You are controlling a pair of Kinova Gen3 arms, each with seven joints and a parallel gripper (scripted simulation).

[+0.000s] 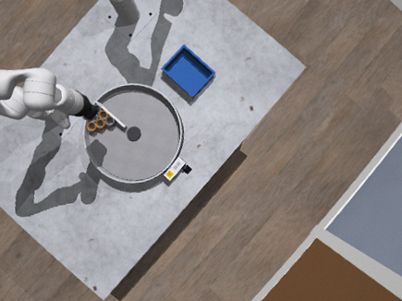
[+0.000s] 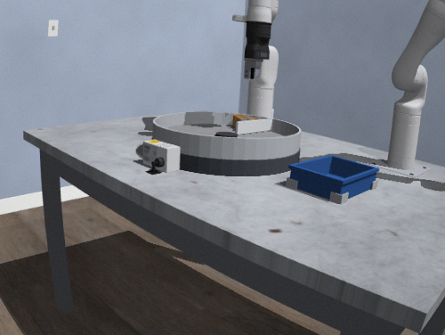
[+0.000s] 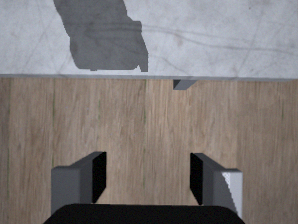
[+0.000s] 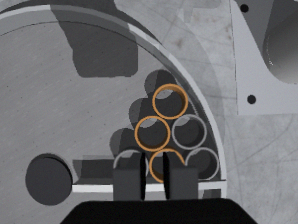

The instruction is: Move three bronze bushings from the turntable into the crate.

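The turntable is 180 mm below my right hand, 130 mm ahead of it and 30 mm to the left of it. Round my right hand: blue crate 390 mm to the left, 210 mm below, 160 mm ahead.
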